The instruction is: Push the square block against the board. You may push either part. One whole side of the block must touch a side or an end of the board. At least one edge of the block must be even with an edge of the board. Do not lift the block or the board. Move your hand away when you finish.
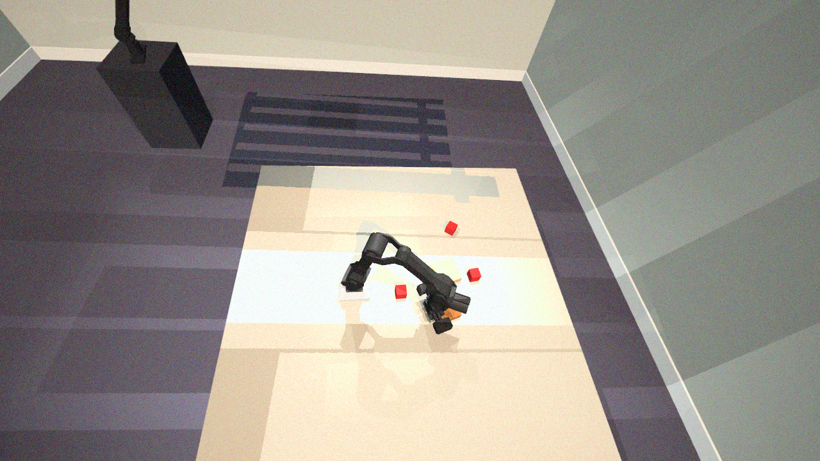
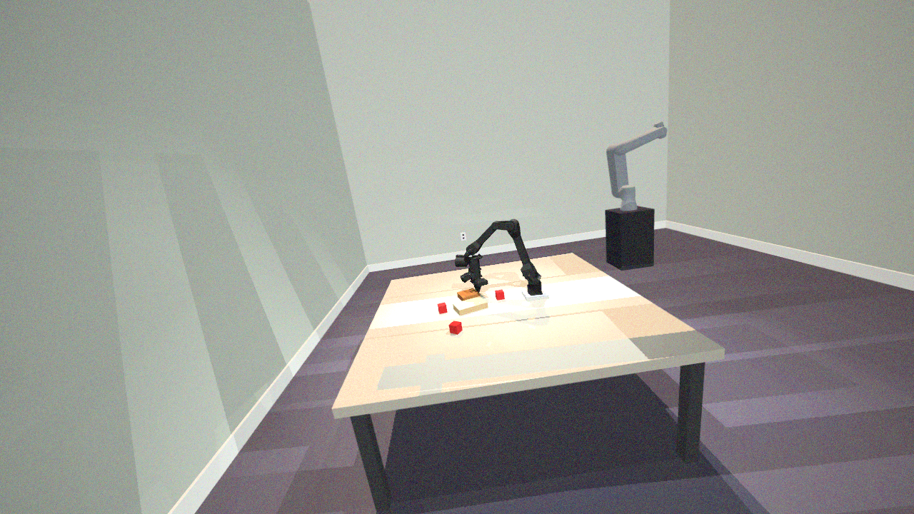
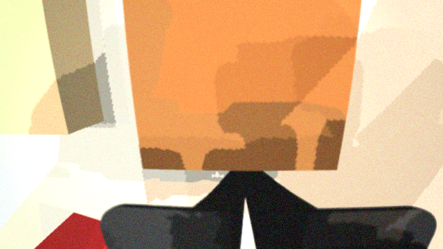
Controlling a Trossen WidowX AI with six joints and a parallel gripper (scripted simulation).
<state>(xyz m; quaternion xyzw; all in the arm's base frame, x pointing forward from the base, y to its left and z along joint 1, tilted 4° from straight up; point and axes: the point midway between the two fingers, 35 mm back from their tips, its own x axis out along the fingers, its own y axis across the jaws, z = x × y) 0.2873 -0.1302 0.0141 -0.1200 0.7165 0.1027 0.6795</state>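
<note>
My gripper tip is 5 cm short of the square block and 2 cm to the right of it. The rest, counted from my gripper tip: tan board: 17 cm to the left, 5 cm ahead.
</note>
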